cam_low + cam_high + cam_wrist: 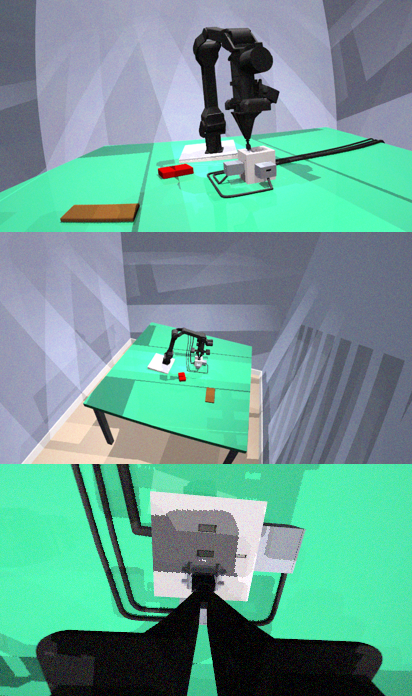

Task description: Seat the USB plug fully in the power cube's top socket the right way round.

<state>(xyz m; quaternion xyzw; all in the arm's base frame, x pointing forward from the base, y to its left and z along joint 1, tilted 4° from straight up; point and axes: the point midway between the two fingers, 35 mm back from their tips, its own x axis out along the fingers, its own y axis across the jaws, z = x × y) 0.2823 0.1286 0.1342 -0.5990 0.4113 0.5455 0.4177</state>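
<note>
The USB plug lies 10 mm below my gripper tip. Round my gripper tip: orange-brown block 230 mm ahead, 300 mm to the right, 100 mm below; red block 80 mm behind, 220 mm to the right, 100 mm below.
</note>
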